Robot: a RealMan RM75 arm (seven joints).
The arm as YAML. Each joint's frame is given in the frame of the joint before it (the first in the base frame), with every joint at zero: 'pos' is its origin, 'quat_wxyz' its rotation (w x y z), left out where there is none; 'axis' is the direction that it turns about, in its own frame. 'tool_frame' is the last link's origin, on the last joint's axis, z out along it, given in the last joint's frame.
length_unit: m
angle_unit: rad
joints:
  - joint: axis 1
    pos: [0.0, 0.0, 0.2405]
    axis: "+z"
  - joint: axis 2
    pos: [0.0, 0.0, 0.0]
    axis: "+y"
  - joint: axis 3
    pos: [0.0, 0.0, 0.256]
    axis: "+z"
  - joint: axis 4
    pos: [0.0, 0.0, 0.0]
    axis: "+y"
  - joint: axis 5
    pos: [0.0, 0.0, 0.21]
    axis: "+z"
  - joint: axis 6
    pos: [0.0, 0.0, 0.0]
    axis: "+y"
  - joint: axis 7
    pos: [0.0, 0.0, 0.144]
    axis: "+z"
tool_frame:
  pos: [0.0, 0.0, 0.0]
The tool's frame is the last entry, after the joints.
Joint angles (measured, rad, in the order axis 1, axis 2, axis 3, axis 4, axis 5, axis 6, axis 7), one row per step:
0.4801 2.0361 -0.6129 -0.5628 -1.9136 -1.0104 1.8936
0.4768 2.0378 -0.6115 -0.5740 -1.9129 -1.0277 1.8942
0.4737 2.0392 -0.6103 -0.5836 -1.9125 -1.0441 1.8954
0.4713 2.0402 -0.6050 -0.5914 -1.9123 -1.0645 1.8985
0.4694 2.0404 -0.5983 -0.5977 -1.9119 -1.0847 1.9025
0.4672 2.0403 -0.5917 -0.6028 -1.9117 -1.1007 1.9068
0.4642 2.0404 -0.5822 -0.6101 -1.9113 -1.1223 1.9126
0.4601 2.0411 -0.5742 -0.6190 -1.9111 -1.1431 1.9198
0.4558 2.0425 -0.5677 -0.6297 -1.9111 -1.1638 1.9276
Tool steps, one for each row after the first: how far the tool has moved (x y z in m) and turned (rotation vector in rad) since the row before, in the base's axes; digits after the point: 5 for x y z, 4 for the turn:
-0.00199 -0.00072 0.00116 -0.0020 0.0055 0.0124
-0.00177 -0.00085 0.00092 -0.0028 0.0058 0.0110
-0.00193 -0.00105 0.00103 -0.0030 0.0114 0.0102
-0.00171 -0.00100 0.00131 -0.0022 0.0128 0.0086
-0.00095 -0.00103 0.00138 -0.0008 0.0110 0.0049
-0.00129 -0.00140 0.00198 -0.0004 0.0149 0.0066
-0.00112 -0.00167 0.00191 -0.0008 0.0142 0.0056
-0.00138 -0.00166 0.00179 -0.0015 0.0131 0.0065

